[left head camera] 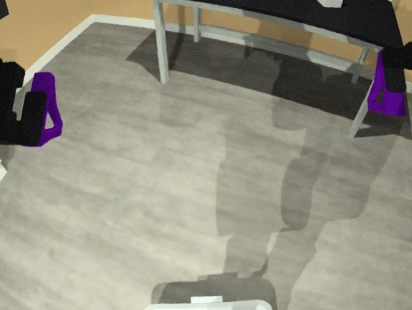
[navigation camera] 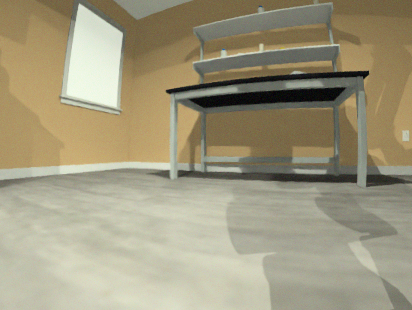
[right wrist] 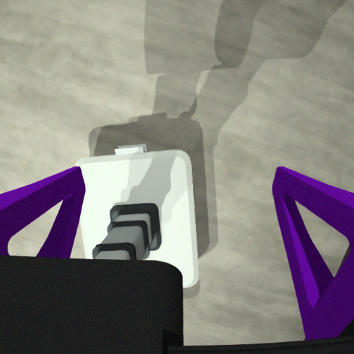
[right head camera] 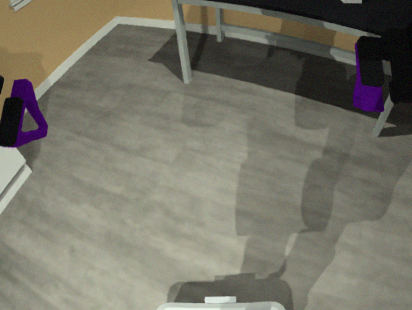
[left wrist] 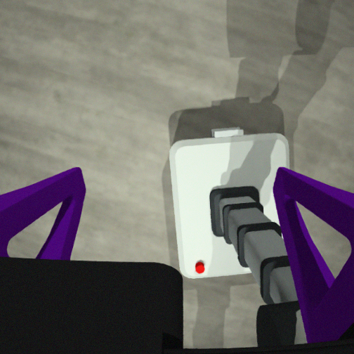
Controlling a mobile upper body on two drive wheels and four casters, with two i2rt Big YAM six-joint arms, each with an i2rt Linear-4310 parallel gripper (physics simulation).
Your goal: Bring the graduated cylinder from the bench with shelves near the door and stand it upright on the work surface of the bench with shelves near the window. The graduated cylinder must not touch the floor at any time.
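Frame: origin at the left arm's base, x left, y back, z up, level; metres.
Seen in the pictures: left gripper, fingertip midpoint: (left head camera: 25, 129) (right head camera: 16, 131); right gripper, fingertip midpoint: (left head camera: 401, 108) (right head camera: 392, 104).
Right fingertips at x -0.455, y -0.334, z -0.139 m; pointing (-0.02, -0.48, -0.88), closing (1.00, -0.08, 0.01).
A point is followed by its place in that frame.
A bench with shelves (navigation camera: 362, 135) @[x -1.268, y -1.365, z -1.073 m] (left head camera: 300, 10) @[x -0.804, y -1.653, z -0.648 m] (right head camera: 320, 7) @[x -0.811, y -1.654, z -0.648 m] stands ahead, with a black work surface, grey legs and two shelves above; a window (navigation camera: 95, 57) @[x 1.124, y -2.455, z 0.018 m] is on the wall to its left. No graduated cylinder can be made out in these views. My left gripper (left wrist: 178, 177) is open and empty, with its purple fingers wide apart. My right gripper (right wrist: 178, 177) is also open and empty. Both are well short of the bench; one purple finger of each shows at the left and right sides of the head views.
A pale object (left head camera: 331, 2) @[x -1.020, y -1.737, z -0.616 m] (navigation camera: 298, 73) @[x -1.014, y -1.738, z -0.535 m] lies on the bench top. Small bottles (navigation camera: 223, 53) @[x -0.461, y -2.314, z -0.087 m] (navigation camera: 261, 47) @[x -0.858, y -2.183, z -0.060 m] stand on the lower shelf, another (navigation camera: 260, 9) @[x -0.856, y -2.104, z 0.375 m] on the upper. A white box-like thing (right head camera: 9, 172) @[x 1.070, y -1.002, z -1.208 m] is at the left edge. My white base (left wrist: 195, 175) (right wrist: 175, 185) shows below the grippers.
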